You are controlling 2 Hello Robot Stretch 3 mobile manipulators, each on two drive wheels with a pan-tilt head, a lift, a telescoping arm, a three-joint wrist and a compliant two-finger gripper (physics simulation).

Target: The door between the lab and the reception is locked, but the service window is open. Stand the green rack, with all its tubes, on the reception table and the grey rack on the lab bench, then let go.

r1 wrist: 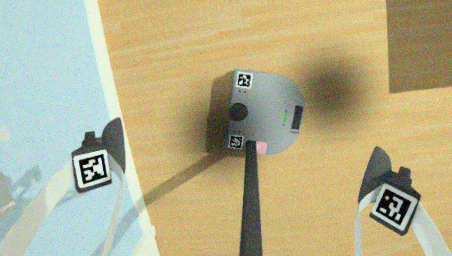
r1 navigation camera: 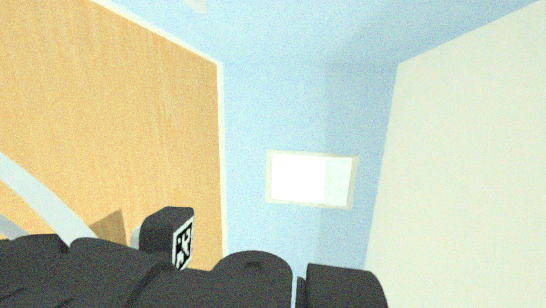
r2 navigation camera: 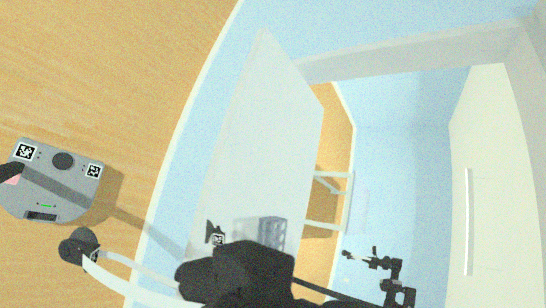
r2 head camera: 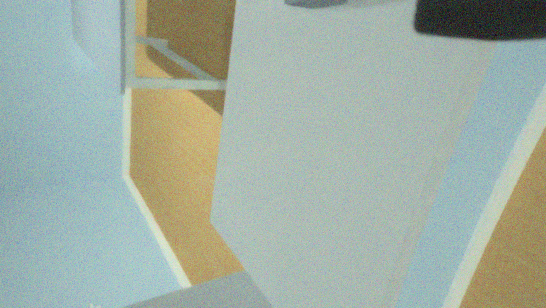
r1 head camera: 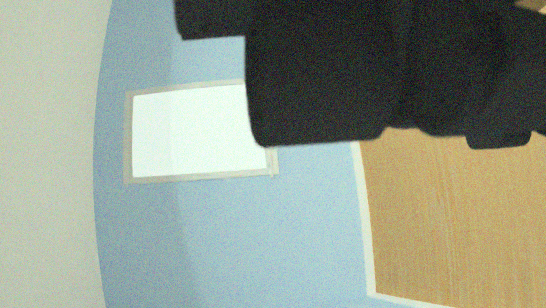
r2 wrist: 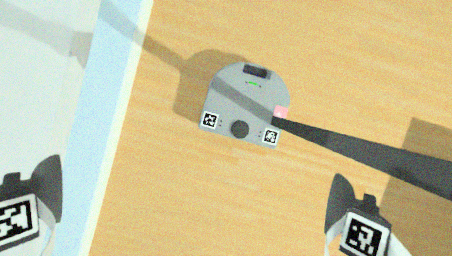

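Observation:
The grey rack [r2 navigation camera: 272, 230] stands on the pale shelf [r2 navigation camera: 250, 125] [r2 head camera: 325, 150] at the service window, behind r2's dark wrist in the r2 navigation view; a sliver of the rack [r2 head camera: 315, 2] shows at the top edge of the r2 head view. The r1 gripper [r1 wrist: 245, 157] is open, its fingers wide apart above its own base and the floor, with no rack between them. The r2 gripper [r2 wrist: 195, 195] [r2 navigation camera: 145, 239] is open, its fingers wide apart beside the shelf edge, over the floor. The green rack and its tubes do not show in these views.
r1's arm [r2 navigation camera: 394, 272] shows through the window opening in the r2 navigation view. White table legs [r2 navigation camera: 325, 225] [r2 head camera: 175, 84] stand beyond the shelf. The window frame [r2 navigation camera: 400, 57] borders the opening. Each robot's grey base [r1 wrist: 270, 107] [r2 wrist: 245, 100] lies below its gripper.

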